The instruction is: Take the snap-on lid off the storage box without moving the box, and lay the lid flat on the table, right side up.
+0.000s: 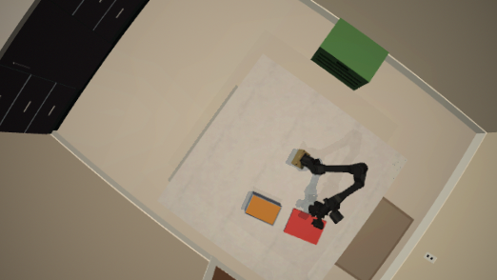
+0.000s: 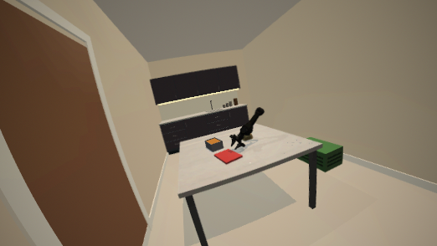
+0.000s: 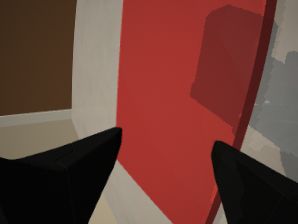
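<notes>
Now: gripper tip 7 cm short of the red lid, 5 cm above it and 2 cm to the right of it. Round my gripper tip: storage box 30 cm to the right, 15 cm ahead, 2 cm below.
</notes>
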